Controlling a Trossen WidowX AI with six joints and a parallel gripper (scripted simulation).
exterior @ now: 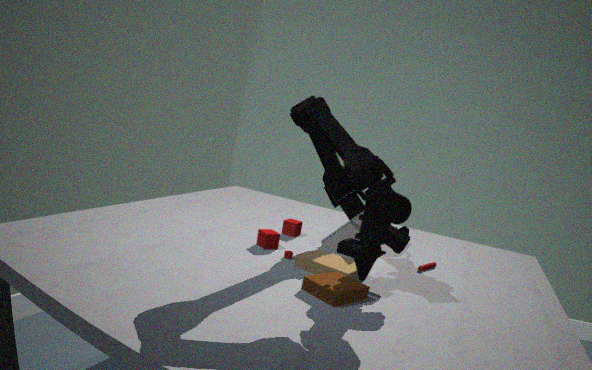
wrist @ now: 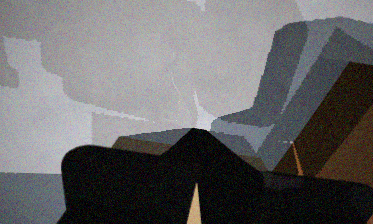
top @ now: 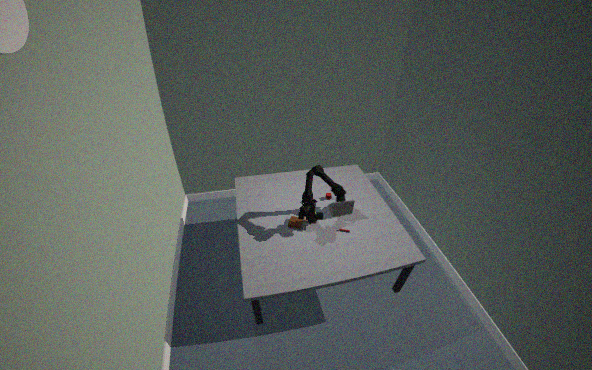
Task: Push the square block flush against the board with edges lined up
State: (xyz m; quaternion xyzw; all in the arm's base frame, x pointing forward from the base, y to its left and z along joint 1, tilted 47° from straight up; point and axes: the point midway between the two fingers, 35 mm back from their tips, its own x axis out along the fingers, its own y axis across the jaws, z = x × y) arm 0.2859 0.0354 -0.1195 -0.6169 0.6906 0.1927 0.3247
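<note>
Right now my gripper tip is 8 cm to the left of the tan board, 2 cm past it and 1 cm below it. Also, from my gripper tip: tiny red piece (20 cm to the right, 3 cm behind); brown square block (11 cm ahead, 2 cm to the right, 1 cm above); red stick (24 cm behind, 12 cm to the left).
</note>
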